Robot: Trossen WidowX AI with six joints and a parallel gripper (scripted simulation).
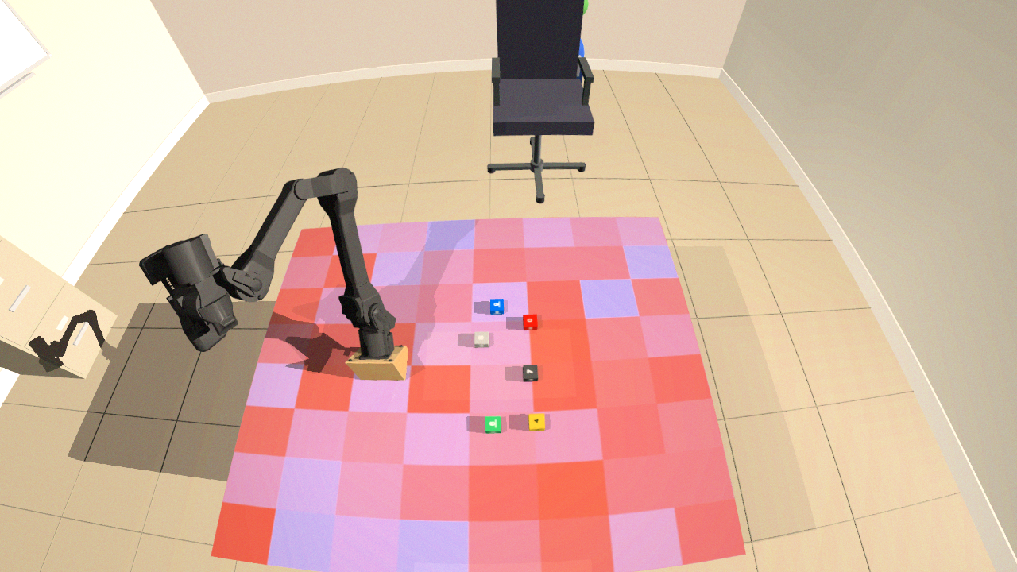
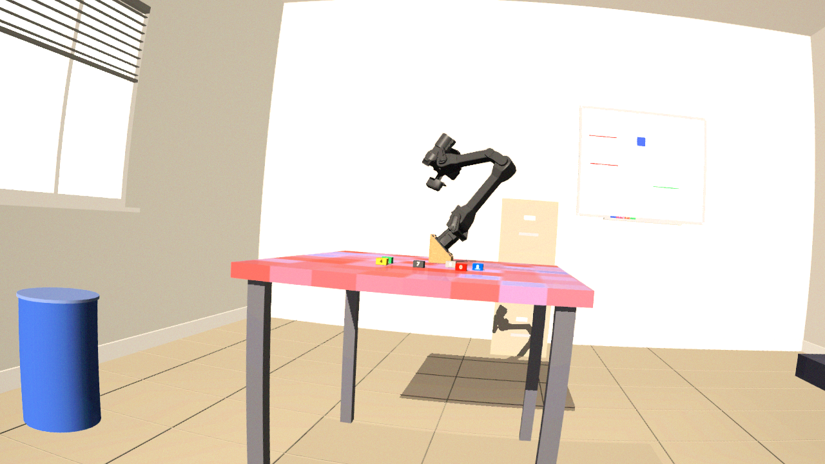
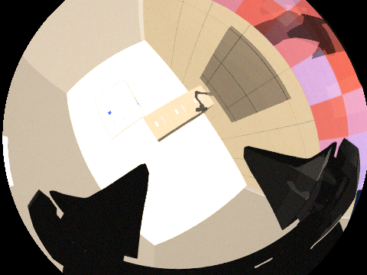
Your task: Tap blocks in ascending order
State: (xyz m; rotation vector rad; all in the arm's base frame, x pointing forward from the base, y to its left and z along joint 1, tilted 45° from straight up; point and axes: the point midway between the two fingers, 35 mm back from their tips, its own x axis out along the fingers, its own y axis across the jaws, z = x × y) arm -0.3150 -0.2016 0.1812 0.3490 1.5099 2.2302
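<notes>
The red block is 68 cm ahead of my gripper tip, 32 cm below it and 9 cm to the left of it. From my gripper tip the other things lie so: black block 67 cm ahead, 32 cm below, 4 cm to the right; blue block 60 cm ahead, 32 cm below, 14 cm to the left; green block 58 cm ahead, 32 cm below, 15 cm to the right.
</notes>
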